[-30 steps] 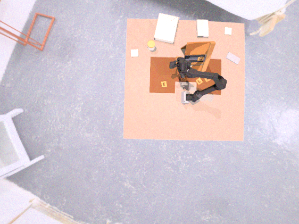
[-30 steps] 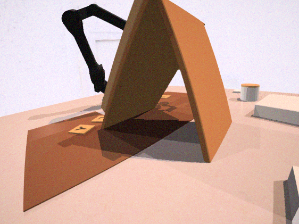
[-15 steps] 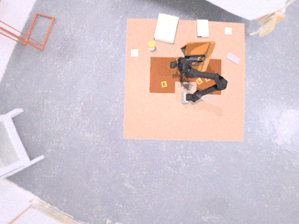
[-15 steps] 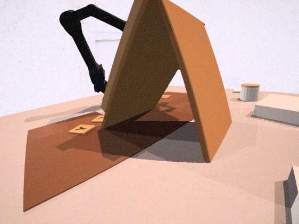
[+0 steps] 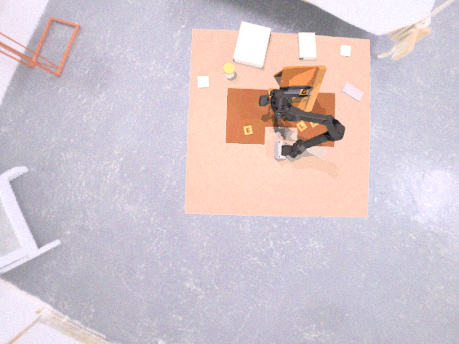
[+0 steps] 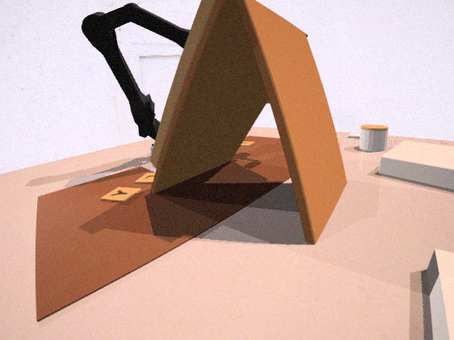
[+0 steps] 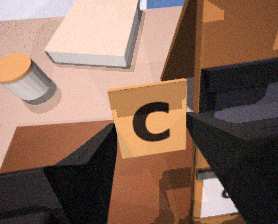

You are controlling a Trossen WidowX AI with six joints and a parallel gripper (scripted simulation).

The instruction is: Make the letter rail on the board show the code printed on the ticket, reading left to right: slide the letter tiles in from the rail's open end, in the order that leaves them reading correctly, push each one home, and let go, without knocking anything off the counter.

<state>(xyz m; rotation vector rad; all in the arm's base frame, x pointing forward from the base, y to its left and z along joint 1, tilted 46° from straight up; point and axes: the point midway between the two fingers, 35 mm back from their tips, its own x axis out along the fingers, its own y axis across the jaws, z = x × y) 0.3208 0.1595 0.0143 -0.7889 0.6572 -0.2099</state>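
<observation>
My gripper tip is now 9 cm to the left of the white ticket, 9 cm above it and 6 cm past it. Also, from my gripper tip: large white box (40 cm ahead, 15 cm below, 11 cm to the left); brown mat (17 cm below, 14 cm behind, 11 cm to the right); capped canister (27 cm to the left, 20 cm ahead, 14 cm below).
</observation>
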